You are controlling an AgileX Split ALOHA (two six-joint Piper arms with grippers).
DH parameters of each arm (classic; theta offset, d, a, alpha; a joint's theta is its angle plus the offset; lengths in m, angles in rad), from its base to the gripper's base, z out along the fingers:
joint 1: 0 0.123 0 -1.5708
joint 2: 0.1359 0 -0.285 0
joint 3: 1.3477 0 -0.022 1.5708
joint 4: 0 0.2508 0 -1.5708
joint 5: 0 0 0.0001 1.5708
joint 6: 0 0.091 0 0
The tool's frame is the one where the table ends.
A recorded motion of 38 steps. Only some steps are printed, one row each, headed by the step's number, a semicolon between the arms.
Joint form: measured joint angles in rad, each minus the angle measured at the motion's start. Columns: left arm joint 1, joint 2, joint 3, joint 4, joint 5, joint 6; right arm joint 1, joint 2, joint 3, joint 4, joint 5, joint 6.
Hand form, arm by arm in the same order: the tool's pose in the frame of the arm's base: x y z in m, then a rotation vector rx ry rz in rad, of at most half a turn. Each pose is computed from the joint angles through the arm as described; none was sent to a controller.
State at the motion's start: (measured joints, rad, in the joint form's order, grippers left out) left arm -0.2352 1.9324 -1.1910 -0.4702 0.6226 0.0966; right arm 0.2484 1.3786 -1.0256 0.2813 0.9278 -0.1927
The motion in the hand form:
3: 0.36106 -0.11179 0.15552 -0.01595 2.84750 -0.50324; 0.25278 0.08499 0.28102 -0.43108 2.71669 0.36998
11: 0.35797 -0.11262 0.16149 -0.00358 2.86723 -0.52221; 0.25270 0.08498 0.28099 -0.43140 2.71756 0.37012
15: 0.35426 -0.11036 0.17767 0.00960 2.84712 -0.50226; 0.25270 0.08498 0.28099 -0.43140 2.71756 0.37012
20: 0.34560 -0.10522 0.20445 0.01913 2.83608 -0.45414; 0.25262 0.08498 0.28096 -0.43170 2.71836 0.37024
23: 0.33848 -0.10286 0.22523 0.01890 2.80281 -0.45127; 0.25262 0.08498 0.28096 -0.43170 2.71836 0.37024
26: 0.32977 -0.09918 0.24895 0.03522 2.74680 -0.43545; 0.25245 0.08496 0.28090 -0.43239 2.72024 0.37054
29: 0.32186 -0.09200 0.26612 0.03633 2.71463 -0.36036; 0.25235 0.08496 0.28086 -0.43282 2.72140 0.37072
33: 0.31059 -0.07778 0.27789 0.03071 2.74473 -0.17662; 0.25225 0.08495 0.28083 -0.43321 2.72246 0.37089
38: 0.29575 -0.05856 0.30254 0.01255 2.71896 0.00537; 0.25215 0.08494 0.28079 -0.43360 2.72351 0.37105
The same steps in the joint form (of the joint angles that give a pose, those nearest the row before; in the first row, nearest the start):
3: 0.0000 0.0000 0.0000 -0.0014 0.0127 0.0000; 0.0000 0.0000 0.0000 0.0000 0.0000 0.0000
11: 0.0000 -0.0143 -0.0053 -0.0044 0.0548 0.0000; 0.0000 0.0000 0.0000 0.0000 0.0009 0.0000
15: 0.0000 -0.0601 -0.0065 0.0336 0.0752 -0.0282; 0.0000 0.0000 0.0000 0.0000 0.0009 0.0000
20: 0.0000 -0.1358 -0.0145 0.1147 0.1348 -0.0966; 0.0000 0.0000 0.0000 0.0000 0.0018 0.0000
23: 0.0000 -0.1956 -0.0163 0.1347 0.1597 -0.1205; 0.0000 0.0000 0.0000 0.0000 0.0018 0.0000
26: 0.0000 -0.2663 -0.0163 0.1639 0.1720 -0.1355; 0.0000 0.0000 0.0000 0.0000 0.0038 0.0000
29: 0.0000 -0.3221 -0.0171 0.2497 0.1900 -0.1892; 0.0000 0.0000 0.0000 0.0000 0.0050 0.0000
33: 0.0000 -0.3702 -0.0194 0.4244 0.2742 -0.2883; 0.0000 0.0000 0.0000 0.0000 0.0062 0.0000
38: 0.0117 -0.4473 -0.0317 0.5817 0.3629 -0.3532; 0.0000 0.0000 0.0000 0.0000 0.0073 0.0000

